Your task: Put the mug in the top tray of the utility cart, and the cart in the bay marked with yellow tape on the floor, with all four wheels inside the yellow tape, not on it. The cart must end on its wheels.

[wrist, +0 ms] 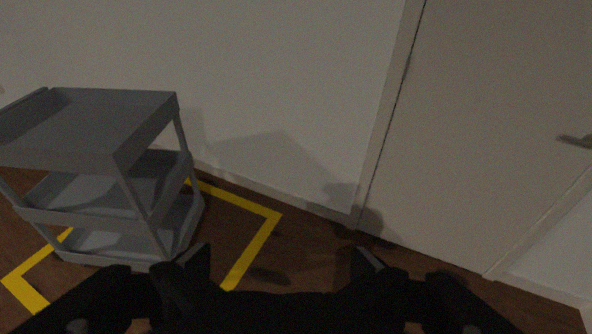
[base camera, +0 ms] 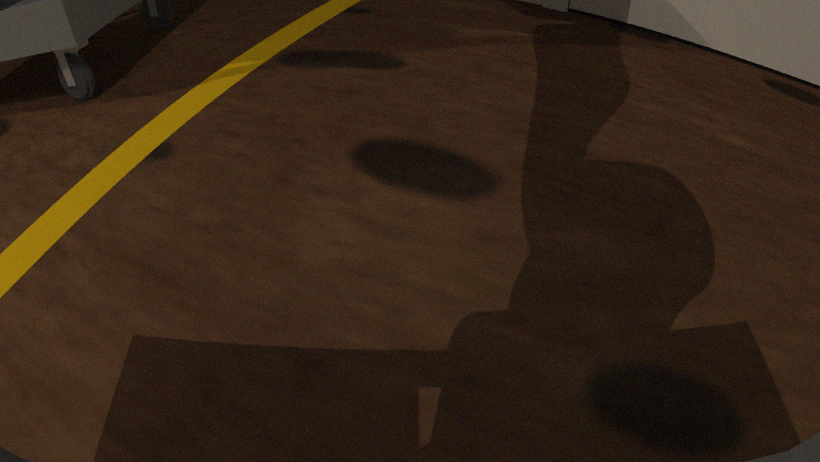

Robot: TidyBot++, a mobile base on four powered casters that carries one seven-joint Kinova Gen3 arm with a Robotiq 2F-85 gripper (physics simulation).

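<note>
The grey utility cart [wrist: 82,159] stands upright at the left of the wrist view, over the bay marked with yellow tape [wrist: 252,247] [base camera: 131,146]. In the base view a lower corner of the cart [base camera: 34,28] and two of its wheels show at the top left; the nearer wheel [base camera: 77,75] is on the floor to the left of the tape, apart from it. The other wheels are hidden or out of view. No mug shows in either view, and the visible part of the top tray holds no mug. My gripper [wrist: 281,261] is open and empty, to the right of the cart.
A pale wall [wrist: 280,75] rises behind the cart and the bay. A door [wrist: 480,125] with a handle [wrist: 575,140] is at the right of the wrist view. In the base view the wall [base camera: 745,34] crosses the top right. Dark shadows lie on the wooden floor [base camera: 315,229].
</note>
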